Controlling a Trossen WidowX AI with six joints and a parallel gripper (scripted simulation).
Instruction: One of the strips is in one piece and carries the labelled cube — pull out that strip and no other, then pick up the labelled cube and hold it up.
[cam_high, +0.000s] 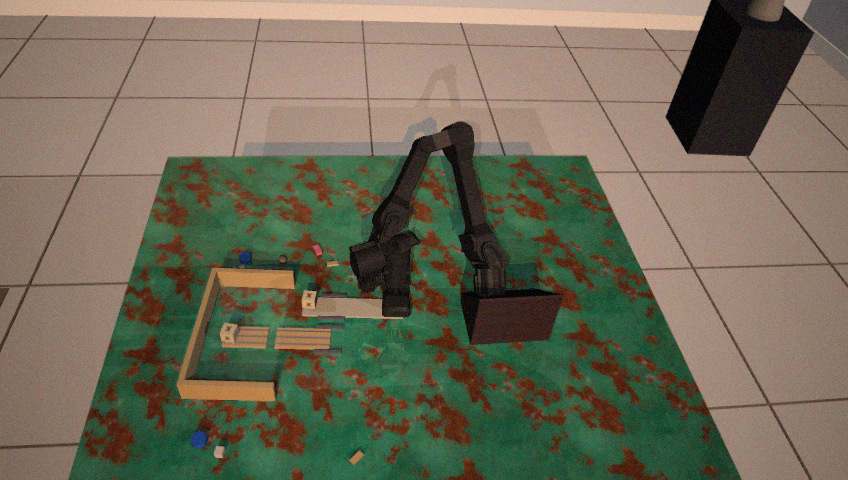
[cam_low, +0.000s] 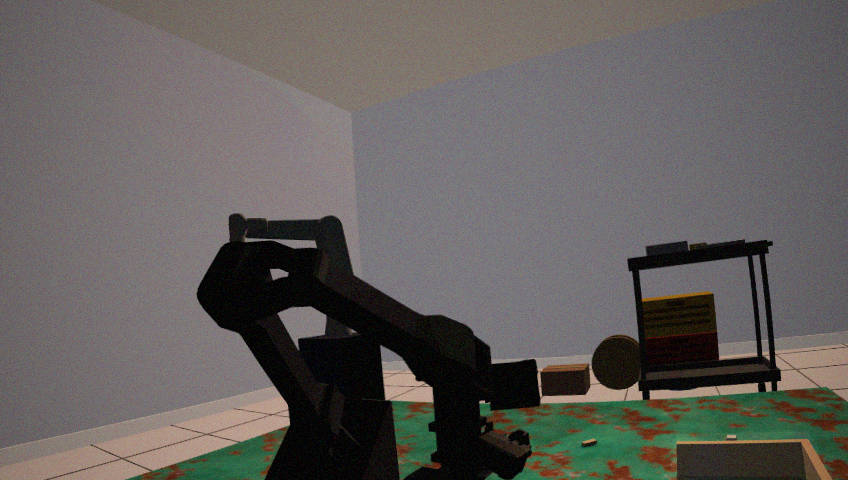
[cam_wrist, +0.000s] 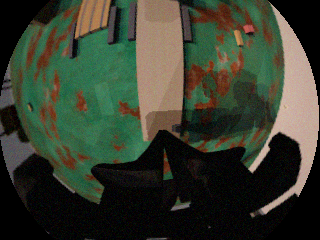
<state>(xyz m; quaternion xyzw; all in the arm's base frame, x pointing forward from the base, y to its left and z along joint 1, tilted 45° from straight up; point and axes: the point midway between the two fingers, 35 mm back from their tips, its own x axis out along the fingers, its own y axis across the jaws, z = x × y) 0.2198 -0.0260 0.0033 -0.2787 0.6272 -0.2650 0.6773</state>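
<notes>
Right now my gripper tip is 21 cm short of the slatted wooden strip, 9 cm to the right of it and 1 cm above it. Also, from my gripper tip: pink block: 20 cm ahead, 19 cm to the right, 1 cm below.
</notes>
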